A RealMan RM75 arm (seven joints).
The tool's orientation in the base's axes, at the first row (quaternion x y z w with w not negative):
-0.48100, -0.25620, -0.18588, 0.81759
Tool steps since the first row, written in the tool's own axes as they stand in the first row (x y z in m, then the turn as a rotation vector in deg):
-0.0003, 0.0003, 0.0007, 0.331, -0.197, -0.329
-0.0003, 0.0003, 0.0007, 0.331, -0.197, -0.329
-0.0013, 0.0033, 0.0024, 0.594, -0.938, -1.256
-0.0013, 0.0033, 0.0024, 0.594, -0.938, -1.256
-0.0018, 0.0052, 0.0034, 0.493, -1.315, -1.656
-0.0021, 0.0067, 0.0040, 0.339, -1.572, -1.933
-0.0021, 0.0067, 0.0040, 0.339, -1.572, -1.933
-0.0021, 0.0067, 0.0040, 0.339, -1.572, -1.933
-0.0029, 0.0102, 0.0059, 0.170, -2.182, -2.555
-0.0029, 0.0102, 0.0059, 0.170, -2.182, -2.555
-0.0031, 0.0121, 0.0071, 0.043, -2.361, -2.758
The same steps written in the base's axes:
-0.0002, 0.0008, -0.0001, 0.235, -0.401, 0.200
-0.0002, 0.0008, -0.0001, 0.235, -0.401, 0.200
0.0002, 0.0037, -0.0021, 0.260, -1.581, 0.494
0.0002, 0.0037, -0.0021, 0.260, -1.581, 0.494
0.0006, 0.0055, -0.0033, 0.068, -2.104, 0.531
0.0010, 0.0068, -0.0043, -0.130, -2.460, 0.505
0.0010, 0.0068, -0.0043, -0.130, -2.460, 0.505
0.0010, 0.0068, -0.0043, -0.130, -2.460, 0.505
0.0019, 0.0101, -0.0064, -0.452, -3.284, 0.573
0.0019, 0.0101, -0.0064, -0.452, -3.284, 0.573
0.0025, 0.0121, -0.0073, -0.603, -3.540, 0.538

